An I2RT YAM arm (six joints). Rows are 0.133 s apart.
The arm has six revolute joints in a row. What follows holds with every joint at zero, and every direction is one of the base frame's.
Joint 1 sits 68.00 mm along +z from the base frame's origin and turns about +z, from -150.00 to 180.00 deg.
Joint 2 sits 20.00 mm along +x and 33.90 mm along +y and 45.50 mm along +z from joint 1 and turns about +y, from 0.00 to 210.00 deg.
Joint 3 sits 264.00 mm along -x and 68.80 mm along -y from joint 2 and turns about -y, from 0.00 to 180.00 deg.
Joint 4 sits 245.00 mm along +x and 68.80 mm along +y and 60.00 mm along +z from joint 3 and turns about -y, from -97.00 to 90.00 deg.
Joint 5 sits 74.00 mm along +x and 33.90 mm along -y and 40.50 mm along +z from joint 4 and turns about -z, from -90.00 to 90.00 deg.
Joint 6 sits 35.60 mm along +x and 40.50 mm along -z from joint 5 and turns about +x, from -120.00 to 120.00 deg.
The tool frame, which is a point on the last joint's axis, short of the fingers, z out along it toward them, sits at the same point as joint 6; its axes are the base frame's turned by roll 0.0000, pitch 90.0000 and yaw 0.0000 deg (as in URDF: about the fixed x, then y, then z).
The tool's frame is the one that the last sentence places.
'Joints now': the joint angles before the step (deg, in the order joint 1, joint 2, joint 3, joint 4, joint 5, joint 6). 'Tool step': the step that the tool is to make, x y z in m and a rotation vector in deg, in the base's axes. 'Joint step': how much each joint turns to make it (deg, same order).
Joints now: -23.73 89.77 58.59 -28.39 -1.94 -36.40
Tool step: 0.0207 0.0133 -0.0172 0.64 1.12 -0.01
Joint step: 3.75 4.70 1.04 2.45 1.72 3.35
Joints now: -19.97 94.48 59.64 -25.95 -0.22 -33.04
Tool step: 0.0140 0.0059 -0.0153 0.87 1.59 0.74
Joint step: 1.76 4.17 1.34 1.04 0.22 1.04
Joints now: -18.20 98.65 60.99 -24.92 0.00 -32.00
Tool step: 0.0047 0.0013 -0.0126 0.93 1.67 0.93
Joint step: 0.39 2.53 0.28 0.38 -0.57 -0.32
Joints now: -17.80 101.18 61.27 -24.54 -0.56 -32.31
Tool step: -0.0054 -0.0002 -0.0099 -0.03 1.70 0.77
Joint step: -0.31 0.43 -1.66 0.48 0.05 -1.21
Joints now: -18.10 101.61 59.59 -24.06 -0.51 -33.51
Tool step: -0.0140 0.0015 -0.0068 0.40 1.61 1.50
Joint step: -0.59 -1.54 -3.33 0.10 -0.70 -1.97
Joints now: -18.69 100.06 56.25 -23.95 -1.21 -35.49
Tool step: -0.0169 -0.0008 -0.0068 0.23 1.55 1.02
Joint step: -1.20 -1.89 -3.77 0.28 -0.54 -2.18
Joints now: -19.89 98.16 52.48 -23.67 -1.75 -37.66
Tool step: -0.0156 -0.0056 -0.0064 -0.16 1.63 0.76
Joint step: -2.07 -1.28 -2.94 0.10 -0.27 -2.91
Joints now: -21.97 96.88 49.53 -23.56 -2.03 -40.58
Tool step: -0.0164 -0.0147 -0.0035 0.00 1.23 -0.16
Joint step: -4.02 -1.00 -1.89 -0.39 -0.75 -3.82
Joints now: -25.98 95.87 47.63 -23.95 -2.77 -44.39
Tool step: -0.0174 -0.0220 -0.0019 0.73 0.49 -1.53
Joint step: -5.75 -0.41 -0.84 -0.60 -1.64 -3.91
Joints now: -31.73 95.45 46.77 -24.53 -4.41 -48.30
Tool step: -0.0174 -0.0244 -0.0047 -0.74 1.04 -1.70
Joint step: -6.08 0.78 -0.32 0.31 -0.08 -4.55
